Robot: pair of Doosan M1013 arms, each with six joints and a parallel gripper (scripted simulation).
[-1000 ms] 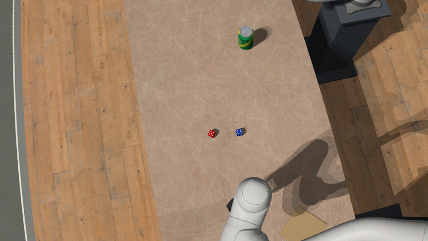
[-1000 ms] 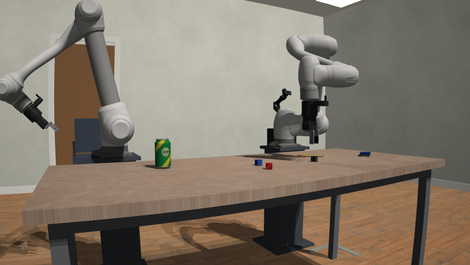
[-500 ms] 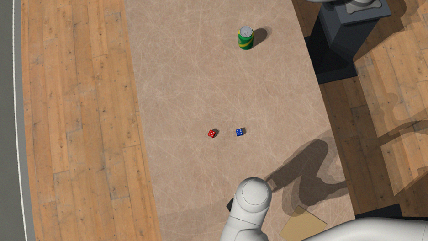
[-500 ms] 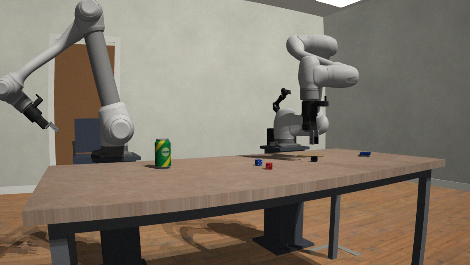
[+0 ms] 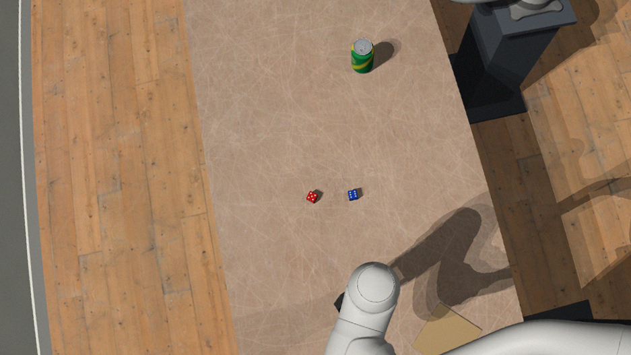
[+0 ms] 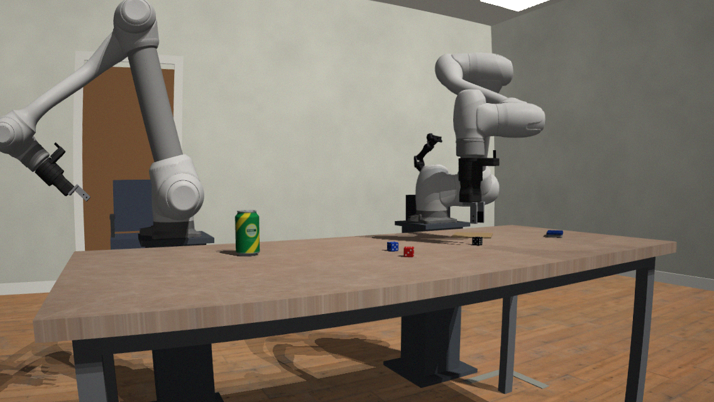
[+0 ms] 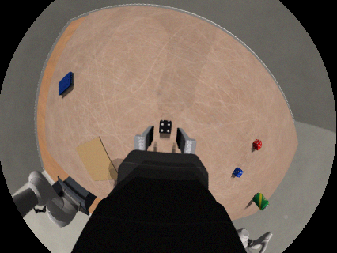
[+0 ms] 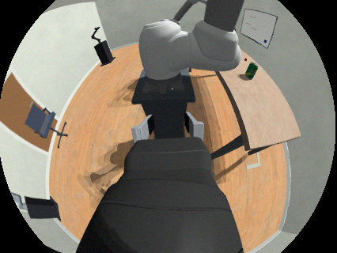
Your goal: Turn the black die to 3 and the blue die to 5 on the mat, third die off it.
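Note:
Right now the black die is 7 cm below my left hand. Round my left hand: red die 7 cm ahead, 31 cm to the right, 7 cm below; then tan mat 20 cm behind, 16 cm to the left, 8 cm below; then blue die 4 cm behind, 28 cm to the right, 7 cm below.

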